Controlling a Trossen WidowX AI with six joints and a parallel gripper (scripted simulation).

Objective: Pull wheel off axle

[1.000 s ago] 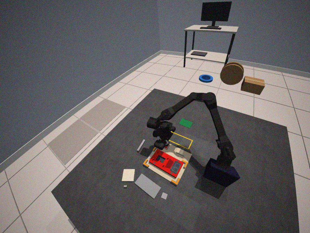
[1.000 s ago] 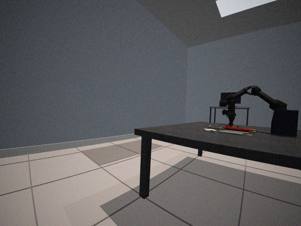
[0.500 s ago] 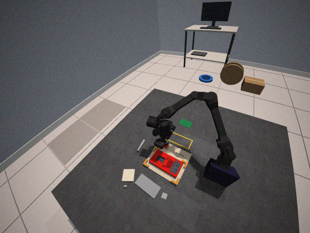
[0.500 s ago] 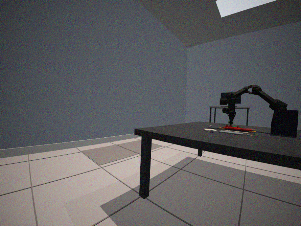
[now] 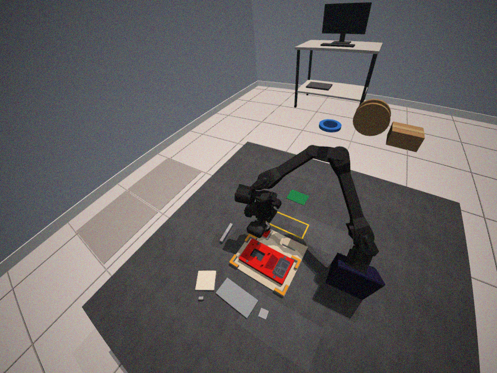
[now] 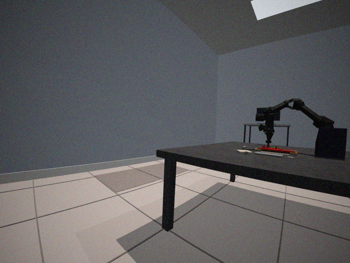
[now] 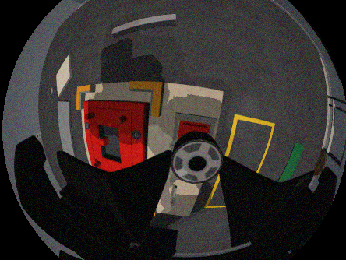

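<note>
My gripper tip is 3 cm above the upright axle. From my gripper tip the other things lie so: grey bar 15 cm ahead, 10 cm to the left, 5 cm below; then green patch 27 cm to the right, 6 cm below, 1 cm behind; then wheel right at my gripper tip.
</note>
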